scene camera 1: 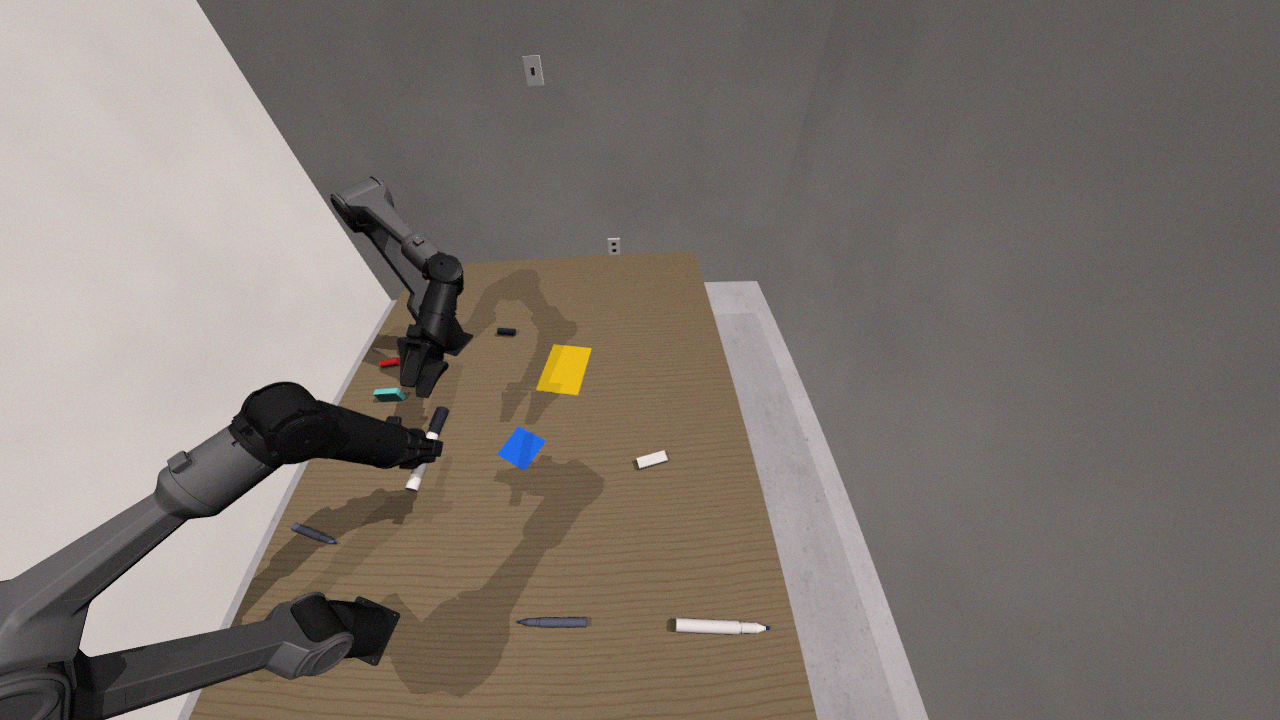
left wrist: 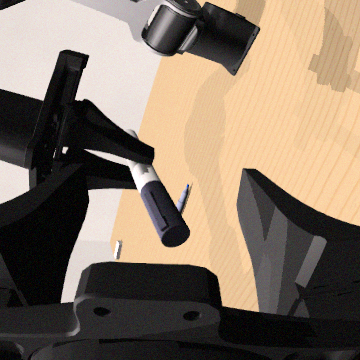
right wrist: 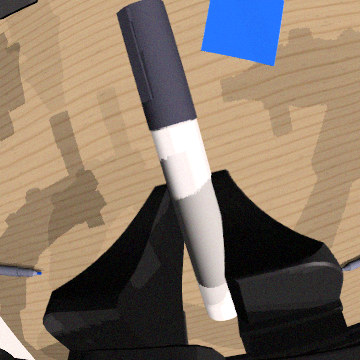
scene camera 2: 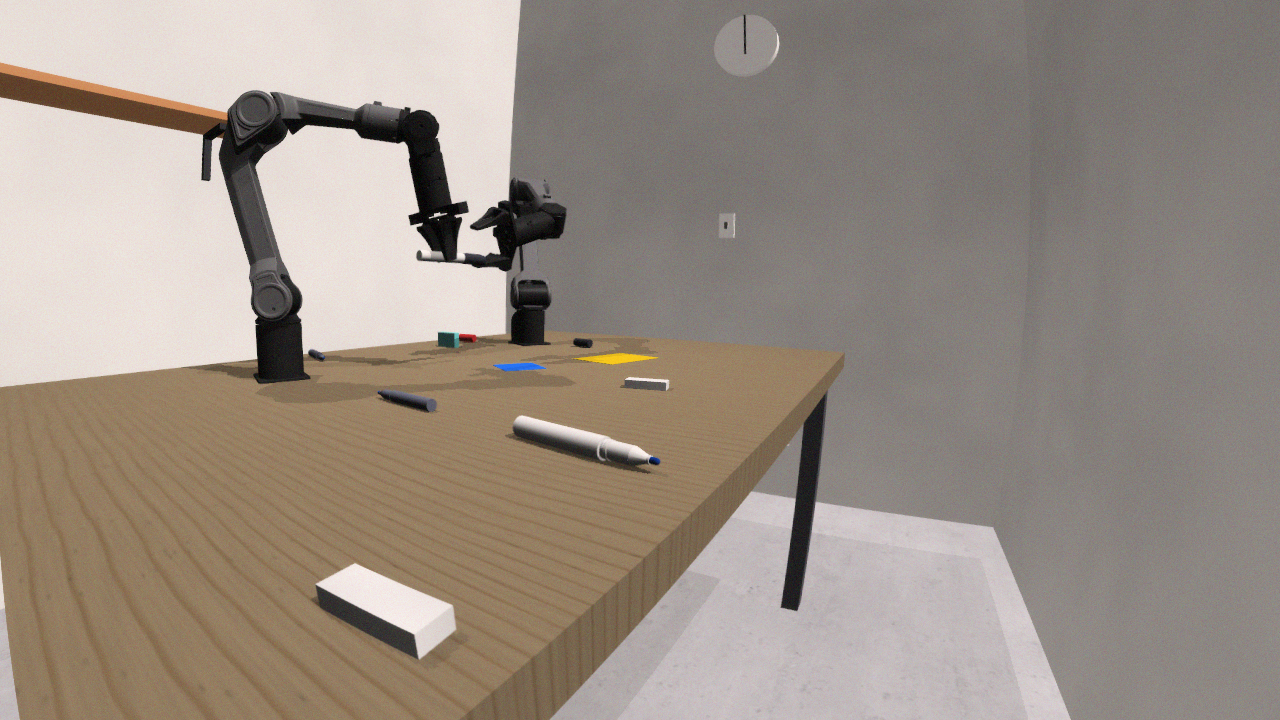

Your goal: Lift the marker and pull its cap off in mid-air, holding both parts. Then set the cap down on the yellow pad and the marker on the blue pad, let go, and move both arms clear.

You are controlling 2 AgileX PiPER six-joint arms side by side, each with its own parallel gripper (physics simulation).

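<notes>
The marker's white barrel [scene camera 1: 414,477] [scene camera 2: 431,256] [right wrist: 202,235] is held in the air by my right gripper [scene camera 1: 427,447] [scene camera 2: 450,257] [right wrist: 195,196], which is shut on it. The dark cap [scene camera 1: 438,419] [scene camera 2: 474,258] [left wrist: 163,212] [right wrist: 157,70] is on the barrel's far end and sticks out past the right fingers. My left gripper [scene camera 1: 422,386] [scene camera 2: 488,241] [left wrist: 162,184] is open beside the cap end; in the left wrist view the cap shows between its spread fingers, touching neither. The blue pad [scene camera 1: 514,447] [scene camera 2: 519,366] [right wrist: 243,30] and yellow pad [scene camera 1: 571,368] [scene camera 2: 617,358] lie on the table.
Pens [scene camera 1: 313,533] [scene camera 1: 556,621], a white marker [scene camera 1: 711,625] [scene camera 2: 563,436] and white blocks [scene camera 1: 651,459] [scene camera 2: 384,608] lie on the table [scene camera 1: 626,555]. A teal block [scene camera 1: 388,394], a red piece [scene camera 1: 389,362] and a black piece [scene camera 1: 506,331] lie near the left arm.
</notes>
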